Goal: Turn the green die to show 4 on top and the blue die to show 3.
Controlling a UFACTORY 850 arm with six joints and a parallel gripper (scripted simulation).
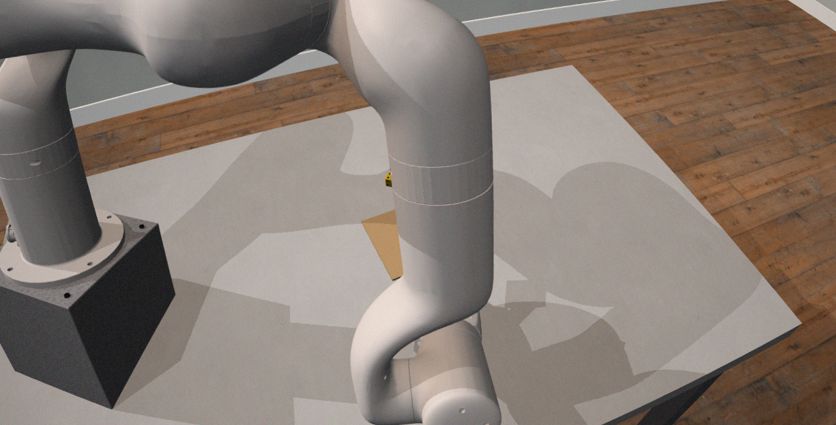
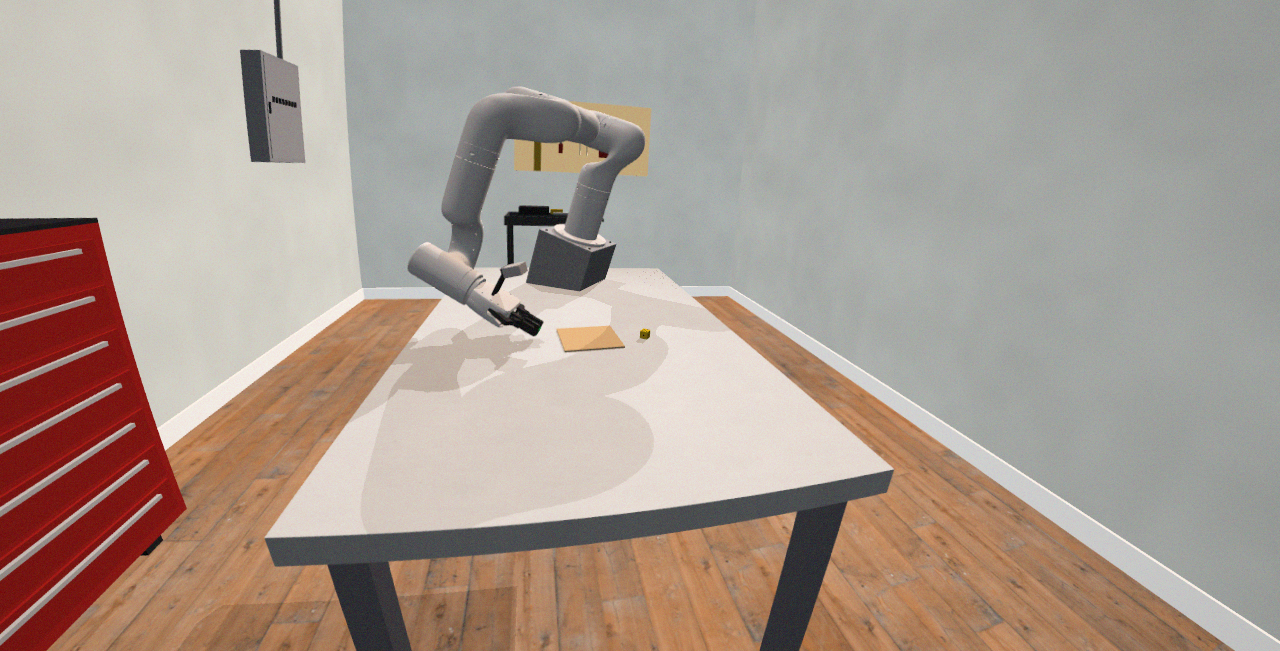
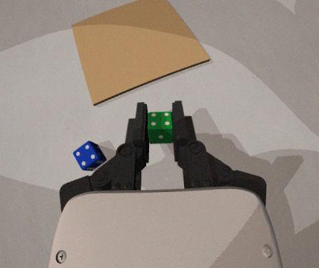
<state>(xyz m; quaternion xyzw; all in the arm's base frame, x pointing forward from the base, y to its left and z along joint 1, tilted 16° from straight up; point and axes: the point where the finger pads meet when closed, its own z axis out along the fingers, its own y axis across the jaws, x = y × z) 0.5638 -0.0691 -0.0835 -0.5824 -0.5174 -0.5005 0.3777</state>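
Now: hand 1 cm to the right of the green die and 1 cm above it. The rest, counted from my hand: blue die: 7 cm behind, 3 cm below; then tan mat: 1 cm behind, 14 cm to the left, 3 cm below; then yellow die: 2 cm behind, 27 cm to the left, 3 cm below.
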